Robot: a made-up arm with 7 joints. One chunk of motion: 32 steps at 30 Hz.
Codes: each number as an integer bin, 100 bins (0 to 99) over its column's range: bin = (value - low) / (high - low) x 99, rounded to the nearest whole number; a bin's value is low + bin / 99 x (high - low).
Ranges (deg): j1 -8..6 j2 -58..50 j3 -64..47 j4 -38..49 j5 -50..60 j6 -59..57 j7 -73..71
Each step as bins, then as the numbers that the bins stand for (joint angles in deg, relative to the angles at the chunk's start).
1 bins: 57 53 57 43 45 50 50
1 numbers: 0.06 -0.18 -0.09 -0.21 0.00 -0.41 -0.27
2 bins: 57 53 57 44 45 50 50
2 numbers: 0.06 -0.18 -0.09 0.67 0.00 -0.41 -0.27
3 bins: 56 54 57 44 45 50 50
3 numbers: -0.08 0.91 -0.09 0.67 0.00 -0.41 -0.27
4 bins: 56 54 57 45 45 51 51
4 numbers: -0.08 0.91 -0.09 1.55 0.00 0.76 1.18
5 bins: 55 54 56 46 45 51 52
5 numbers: -0.22 0.91 -1.21 2.42 0.00 0.76 2.64
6 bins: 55 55 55 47 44 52 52
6 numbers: -0.22 2.00 -2.33 3.30 -1.11 1.93 2.64
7 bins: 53 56 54 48 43 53 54
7 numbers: -0.51 3.09 -3.45 4.18 -2.22 3.10 5.55
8 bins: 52 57 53 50 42 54 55
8 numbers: -0.65 4.18 -4.58 5.94 -3.33 4.27 7.00
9 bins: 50 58 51 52 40 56 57
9 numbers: -0.93 5.27 -6.82 7.70 -5.56 6.62 9.91
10 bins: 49 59 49 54 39 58 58
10 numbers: -1.07 6.36 -9.06 9.45 -6.67 8.96 11.36
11 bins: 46 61 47 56 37 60 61
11 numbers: -1.49 8.55 -11.30 11.21 -8.89 11.30 15.73
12 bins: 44 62 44 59 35 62 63
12 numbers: -1.78 9.64 -14.67 13.85 -11.11 13.65 18.64
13 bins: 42 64 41 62 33 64 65
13 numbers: -2.06 11.82 -18.03 16.48 -13.33 15.99 21.55
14 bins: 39 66 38 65 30 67 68
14 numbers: -2.48 14.00 -21.39 19.12 -16.67 19.51 25.91
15 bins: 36 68 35 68 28 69 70
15 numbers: -2.91 16.18 -24.76 21.76 -18.89 21.85 28.82
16 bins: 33 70 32 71 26 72 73
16 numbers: -3.33 18.36 -28.12 24.39 -21.11 25.36 33.18
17 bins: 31 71 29 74 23 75 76
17 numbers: -3.62 19.45 -31.48 27.03 -24.44 28.88 37.55
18 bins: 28 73 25 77 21 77 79
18 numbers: -4.04 21.64 -35.97 29.67 -26.67 31.22 41.91
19 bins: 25 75 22 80 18 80 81
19 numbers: -4.46 23.82 -39.33 32.30 -30.00 34.74 44.82
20 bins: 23 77 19 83 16 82 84
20 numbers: -4.75 26.00 -42.70 34.94 -32.22 37.08 49.18
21 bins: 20 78 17 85 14 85 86
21 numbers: -5.17 27.09 -44.94 36.70 -34.44 40.60 52.09
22 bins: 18 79 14 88 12 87 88
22 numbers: -5.45 28.18 -48.30 39.33 -36.67 42.94 55.00
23 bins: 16 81 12 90 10 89 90
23 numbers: -5.74 30.36 -50.55 41.09 -38.89 45.28 57.91
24 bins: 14 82 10 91 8 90 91
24 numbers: -6.02 31.45 -52.79 41.97 -41.11 46.45 59.36
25 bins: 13 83 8 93 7 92 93
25 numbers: -6.16 32.55 -55.03 43.73 -42.22 48.80 62.27
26 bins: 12 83 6 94 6 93 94
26 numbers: -6.30 32.55 -57.27 44.61 -43.33 49.97 63.73
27 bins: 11 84 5 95 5 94 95
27 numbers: -6.44 33.64 -58.39 45.48 -44.44 51.14 65.18
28 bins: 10 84 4 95 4 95 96
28 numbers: -6.59 33.64 -59.52 45.48 -45.56 52.31 66.64
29 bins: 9 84 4 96 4 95 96
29 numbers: -6.73 33.64 -59.52 46.36 -45.56 52.31 66.64
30 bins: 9 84 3 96 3 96 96
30 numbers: -6.73 33.64 -60.64 46.36 -46.67 53.48 66.64
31 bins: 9 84 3 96 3 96 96
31 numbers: -6.73 33.64 -60.64 46.36 -46.67 53.48 66.64
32 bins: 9 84 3 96 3 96 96
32 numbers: -6.73 33.64 -60.64 46.36 -46.67 53.48 66.64
